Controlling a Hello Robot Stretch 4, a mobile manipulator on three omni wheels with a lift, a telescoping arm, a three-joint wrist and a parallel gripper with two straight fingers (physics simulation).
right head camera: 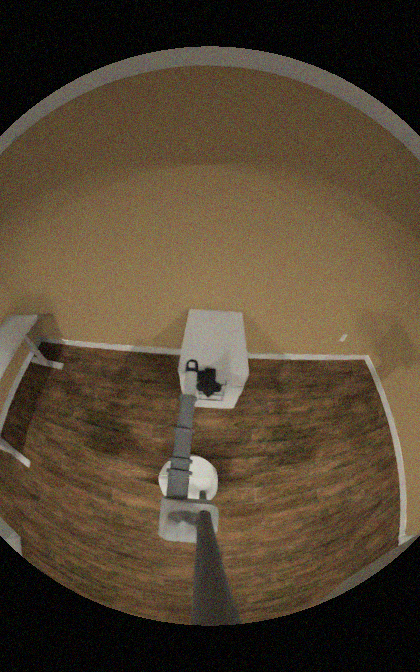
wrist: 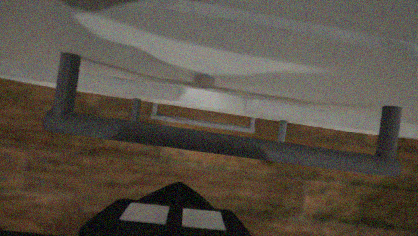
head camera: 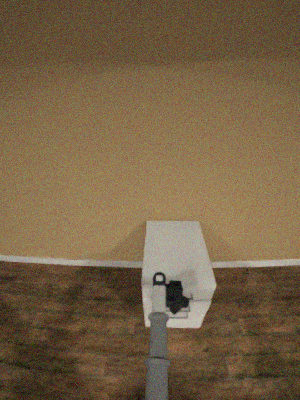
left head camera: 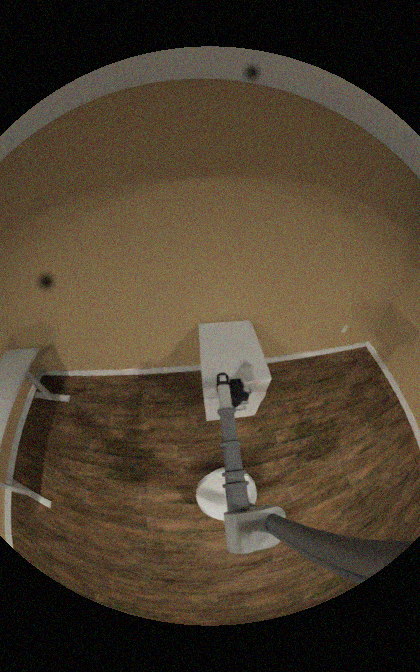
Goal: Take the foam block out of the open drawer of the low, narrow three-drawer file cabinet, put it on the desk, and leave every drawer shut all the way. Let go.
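The low white-grey file cabinet [head camera: 172, 250] [left head camera: 227, 345] [right head camera: 215, 330] stands against the wall. In the wrist view its topmost visible handle [wrist: 190, 142] is a grey bar on two posts, with smaller handles behind and below it. No drawer plainly stands far out, but I cannot tell whether each is fully shut. My gripper [wrist: 177, 199] [head camera: 174, 309] is shut and empty, pointing down at the cabinet's front, apart from the handle bar in the wrist view. The foam block does not show. Part of a white-topped desk [left head camera: 15, 380] [right head camera: 15, 335] shows at the far left.
My telescoping arm [head camera: 158, 345] [left head camera: 231, 450] [right head camera: 183, 425] reaches forward to the cabinet over the round white base [left head camera: 207, 492] [right head camera: 205, 475]. The desk's pale legs [left head camera: 35, 492] [right head camera: 17, 455] reach into the room at the left. The tan wall [head camera: 150, 150] rises behind the cabinet.
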